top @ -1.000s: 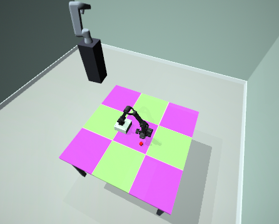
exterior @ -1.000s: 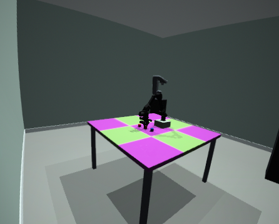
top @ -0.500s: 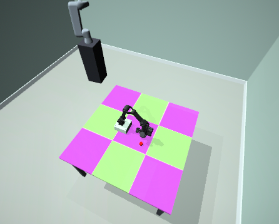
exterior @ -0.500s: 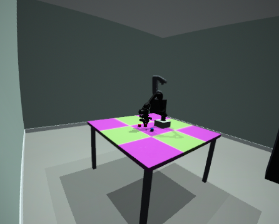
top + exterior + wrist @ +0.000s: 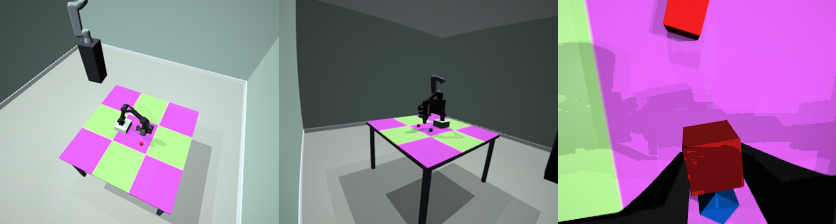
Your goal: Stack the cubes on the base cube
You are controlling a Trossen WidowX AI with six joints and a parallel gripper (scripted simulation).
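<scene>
Now: gripper tip 10 mm past the blue cube, 110 mm to the right of it and 70 mm above it. Round my gripper tip: red cube: right at my gripper tip.
</scene>
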